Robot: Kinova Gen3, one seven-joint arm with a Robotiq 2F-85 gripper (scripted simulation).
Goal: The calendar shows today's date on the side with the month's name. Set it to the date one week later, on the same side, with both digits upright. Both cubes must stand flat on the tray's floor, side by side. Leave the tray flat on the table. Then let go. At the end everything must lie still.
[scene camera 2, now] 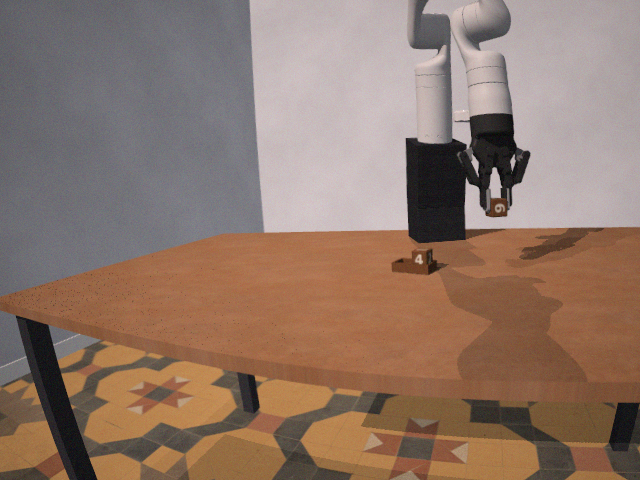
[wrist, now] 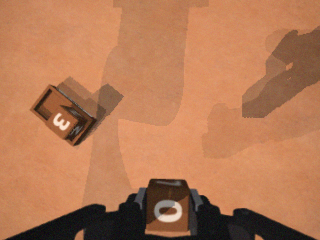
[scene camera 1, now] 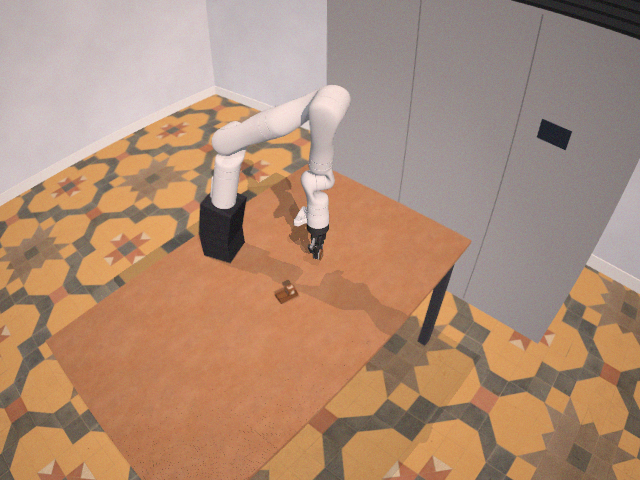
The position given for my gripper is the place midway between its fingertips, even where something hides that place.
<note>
I see my gripper [scene camera 2: 496, 210] and a brown tray [wrist: 52, 97].
My gripper also shows in the wrist view [wrist: 167, 200].
</note>
